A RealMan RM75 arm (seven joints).
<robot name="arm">
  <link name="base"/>
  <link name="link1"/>
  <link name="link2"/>
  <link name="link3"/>
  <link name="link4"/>
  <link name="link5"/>
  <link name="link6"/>
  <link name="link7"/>
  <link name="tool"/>
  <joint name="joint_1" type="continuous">
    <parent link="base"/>
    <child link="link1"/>
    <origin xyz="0 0 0.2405" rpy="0 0 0"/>
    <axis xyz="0 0 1"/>
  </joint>
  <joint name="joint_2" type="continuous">
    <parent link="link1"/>
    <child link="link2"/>
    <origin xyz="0 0 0" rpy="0 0 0"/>
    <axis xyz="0 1 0"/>
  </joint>
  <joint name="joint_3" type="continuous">
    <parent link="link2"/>
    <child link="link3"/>
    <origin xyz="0 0 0.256" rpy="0 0 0"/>
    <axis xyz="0 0 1"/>
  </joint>
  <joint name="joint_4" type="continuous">
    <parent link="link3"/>
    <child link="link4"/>
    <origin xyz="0 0 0" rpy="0 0 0"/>
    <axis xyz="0 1 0"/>
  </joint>
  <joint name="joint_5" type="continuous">
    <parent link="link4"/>
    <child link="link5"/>
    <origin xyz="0 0 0.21" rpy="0 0 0"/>
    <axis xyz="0 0 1"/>
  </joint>
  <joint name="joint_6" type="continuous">
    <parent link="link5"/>
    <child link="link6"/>
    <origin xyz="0 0 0" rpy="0 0 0"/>
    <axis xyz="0 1 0"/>
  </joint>
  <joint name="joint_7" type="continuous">
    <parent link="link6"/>
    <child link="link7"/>
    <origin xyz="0 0 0.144" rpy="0 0 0"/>
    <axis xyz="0 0 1"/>
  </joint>
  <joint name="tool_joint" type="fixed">
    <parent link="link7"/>
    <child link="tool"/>
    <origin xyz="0 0 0" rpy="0 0 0"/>
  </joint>
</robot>
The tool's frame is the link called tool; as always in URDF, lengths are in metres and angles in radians. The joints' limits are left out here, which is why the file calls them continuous.
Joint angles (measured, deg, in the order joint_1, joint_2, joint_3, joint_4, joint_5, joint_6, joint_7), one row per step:
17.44 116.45 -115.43 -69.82 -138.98 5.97 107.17
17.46 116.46 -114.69 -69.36 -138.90 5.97 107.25
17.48 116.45 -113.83 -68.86 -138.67 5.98 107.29
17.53 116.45 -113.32 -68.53 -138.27 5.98 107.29
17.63 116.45 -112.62 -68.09 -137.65 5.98 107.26
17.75 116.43 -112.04 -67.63 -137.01 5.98 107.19
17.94 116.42 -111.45 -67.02 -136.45 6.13 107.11
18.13 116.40 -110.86 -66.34 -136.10 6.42 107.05
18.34 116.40 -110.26 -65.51 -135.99 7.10 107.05
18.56 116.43 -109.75 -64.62 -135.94 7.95 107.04
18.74 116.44 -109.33 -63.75 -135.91 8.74 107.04
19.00 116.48 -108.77 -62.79 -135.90 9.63 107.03
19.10 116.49 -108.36 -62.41 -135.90 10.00 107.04
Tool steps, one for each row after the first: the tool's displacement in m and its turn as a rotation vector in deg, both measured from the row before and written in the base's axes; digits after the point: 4 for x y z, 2 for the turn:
0.0037 0.0022 0.0027 0.49 0.11 -0.76
0.0043 0.0025 0.0033 0.58 0.20 -0.90
0.0025 0.0016 0.0019 0.30 0.32 -0.65
0.0032 0.0022 0.0026 0.42 0.48 -0.87
0.0031 0.0019 0.0021 0.33 0.41 -0.80
0.0033 0.0022 0.0022 0.43 0.32 -0.75
0.0035 0.0022 0.0024 0.55 0.16 -0.66
0.0037 0.0024 0.0028 0.86 0.07 -0.52
0.0035 0.0022 0.0025 0.91 0.02 -0.42
0.0036 0.0017 0.0021 0.79 -0.04 -0.42
0.0036 0.0022 0.0027 0.96 -0.02 -0.43
0.0018 0.0013 0.0020 0.55 0.05 -0.25

